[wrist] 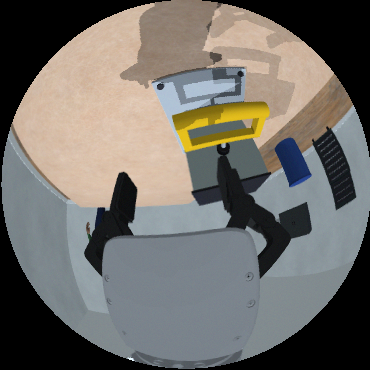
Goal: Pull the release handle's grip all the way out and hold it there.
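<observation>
The release handle's yellow grip, a rectangular loop, shows right of the centre in the upper half of the wrist view. It stands in front of a grey box-shaped housing with a small black knob, and a pale metal plate with dark screws shows behind it. My gripper is open, with nothing between its fingers. Its right finger overlaps the housing in the view, the tip just below the knob; its left finger is well left of the housing. Whether the right finger touches the housing cannot be told.
A tan surface spreads behind the handle, with shadows on it. To the right are a wooden strip, a blue cylinder, a black slatted object and a dark grey box. A partly hidden figure shows behind the left finger's linkage.
</observation>
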